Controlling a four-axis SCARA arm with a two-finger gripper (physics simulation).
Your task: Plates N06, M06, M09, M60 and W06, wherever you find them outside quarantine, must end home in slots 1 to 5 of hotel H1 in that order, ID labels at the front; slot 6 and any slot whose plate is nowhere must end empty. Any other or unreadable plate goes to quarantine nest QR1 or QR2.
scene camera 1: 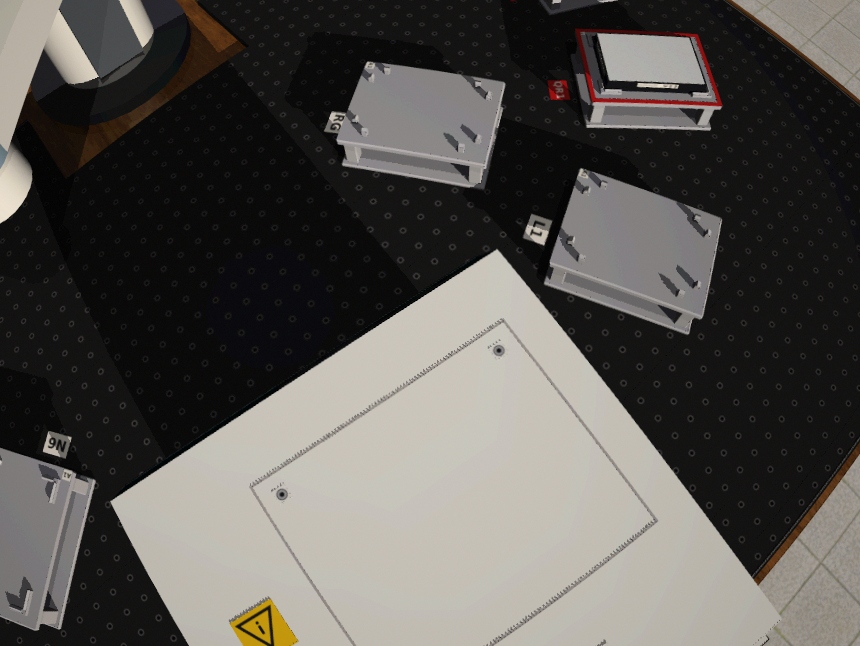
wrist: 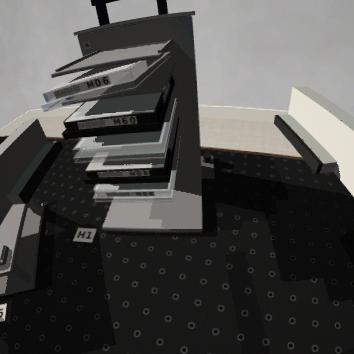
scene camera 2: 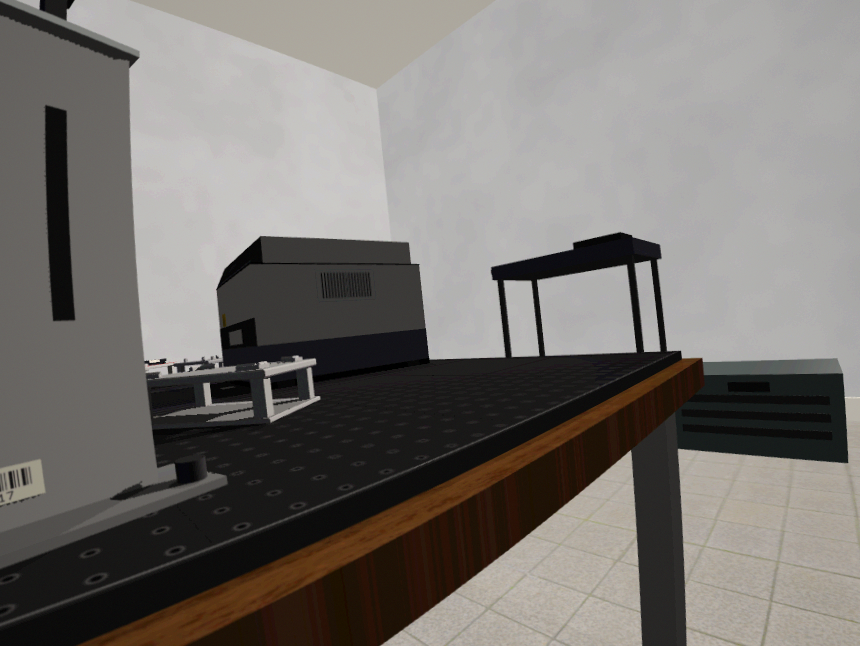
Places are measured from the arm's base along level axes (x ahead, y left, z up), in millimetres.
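Pixels of known places: gripper, between the fingertips: (wrist: 162,114); arm's base, origin of its link: (scene camera 1: 111,58).
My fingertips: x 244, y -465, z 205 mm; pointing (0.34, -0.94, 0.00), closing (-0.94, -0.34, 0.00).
Observation:
Ahead of a thing's pixels: the offset from my fingertips to its top centre. "*": to the spot under its first point.
In the wrist view hotel H1 @(* dx +39, dy -164, dz -93 mm) (wrist: 187,125) stands ahead. From the bottom up it holds a clear plate @(dx +77, dy -89, dz -95 mm) (wrist: 131,194) with a blurred label, a black plate @(dx +77, dy -89, dz -69 mm) (wrist: 127,174) with a blurred label, a clear plate @(dx +77, dy -89, dz -43 mm) (wrist: 122,145) with no readable label, black plate M60 @(dx +77, dy -89, dz -16 mm) (wrist: 117,121) and clear plate M06 @(dx +81, dy -85, dz +18 mm) (wrist: 95,85). The top shelf @(dx +79, dy -99, dz +21 mm) (wrist: 112,57) holds no plate. My gripper (wrist: 162,114) is open and empty, its fingers wide apart at the left and right, with the hotel beyond them. A black plate with a pale lid @(dx +324, dy +931, dz -128 mm) (scene camera 1: 653,61) sits on red-rimmed nest QR1 @(* dx +297, dy +847, dz -147 mm) (scene camera 1: 587,86); its label is unreadable.
Nests RG @(dx +201, dy +678, dz -133 mm) (scene camera 1: 424,114) and L1 @(dx +470, dy +733, dz -133 mm) (scene camera 1: 636,236) hold no plate. Nest N6 @(dx +278, dy +55, dz -137 mm) (scene camera 1: 31,528) (wrist: 25,250) shows partly. A large white instrument @(dx +578, dy +367, dz +59 mm) (scene camera 1: 444,445) fills the foreground. A grey tower @(* dx +142, dy -170, dz -127 mm) (scene camera 2: 90,375) and grey instrument (scene camera 2: 326,305) stand on the table (scene camera 2: 556,424).

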